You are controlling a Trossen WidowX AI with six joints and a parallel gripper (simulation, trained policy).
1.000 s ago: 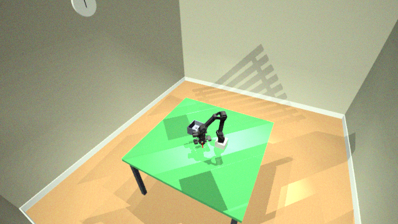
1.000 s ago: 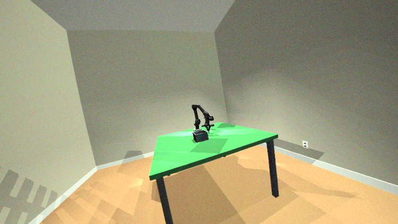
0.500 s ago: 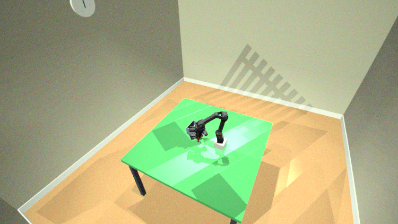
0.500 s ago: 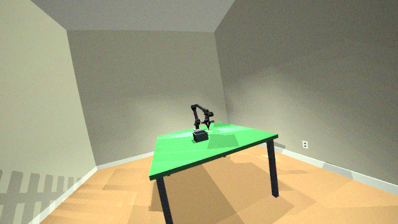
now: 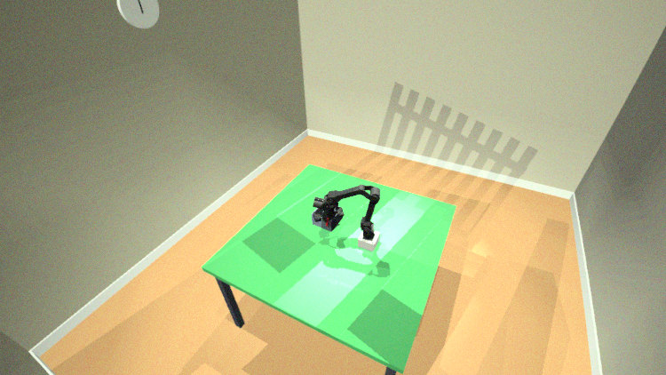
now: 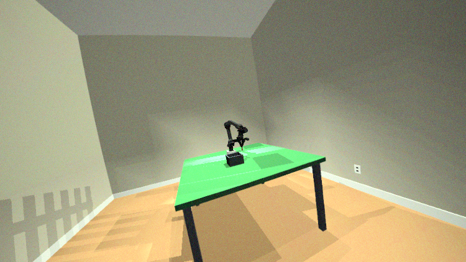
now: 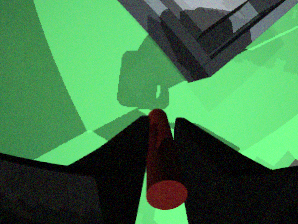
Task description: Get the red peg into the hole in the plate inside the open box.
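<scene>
Now: the plate 6 cm ahead of my gripper tip, 13 cm to the right of it and 10 cm below it. Also, from my gripper tip: red peg 1 cm behind, 1 cm to the left; grey box 6 cm ahead, 13 cm to the right, 12 cm below.
</scene>
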